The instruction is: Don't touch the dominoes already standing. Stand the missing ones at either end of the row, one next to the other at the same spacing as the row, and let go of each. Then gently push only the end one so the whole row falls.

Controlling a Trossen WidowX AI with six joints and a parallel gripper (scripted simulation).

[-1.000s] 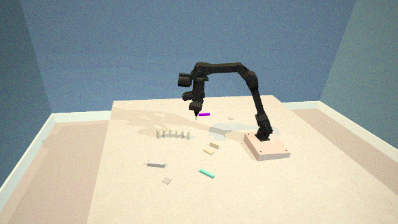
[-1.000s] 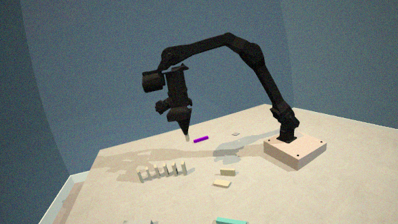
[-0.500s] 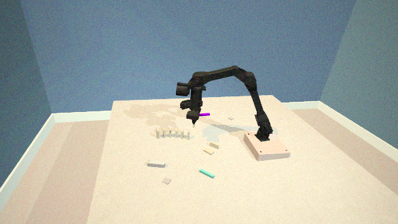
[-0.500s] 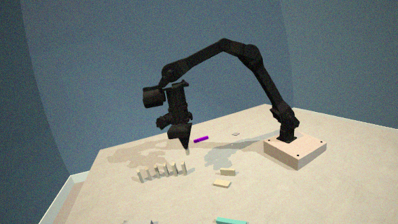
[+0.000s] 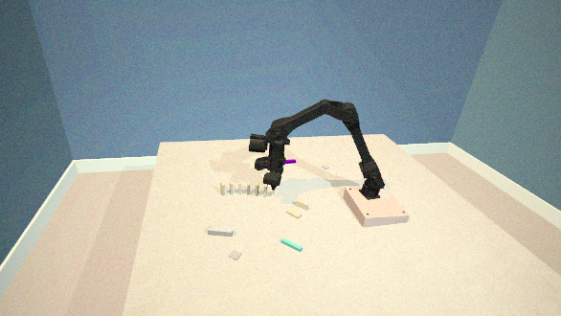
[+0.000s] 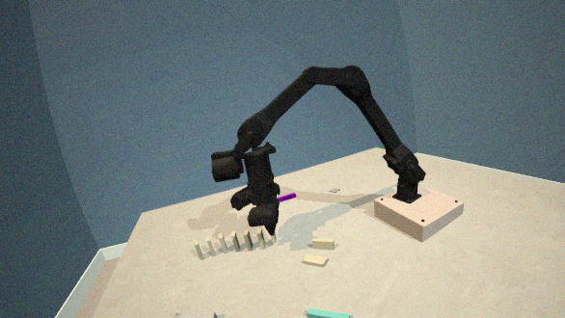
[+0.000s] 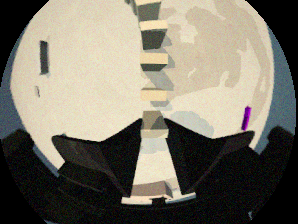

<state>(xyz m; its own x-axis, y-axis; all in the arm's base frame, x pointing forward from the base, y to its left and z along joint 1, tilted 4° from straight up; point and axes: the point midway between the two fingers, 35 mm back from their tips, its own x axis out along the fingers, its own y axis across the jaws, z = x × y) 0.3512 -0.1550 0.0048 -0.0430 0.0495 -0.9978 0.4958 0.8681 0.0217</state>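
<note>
The teal bar lies 280 mm to the left of my gripper tip, 40 mm below it and 40 mm ahead of it. The rest, counted from my gripper tip: purple bar 240 mm to the right, 170 mm behind, 40 mm below; grey block 250 mm ahead, 150 mm to the left, 30 mm below.
</note>
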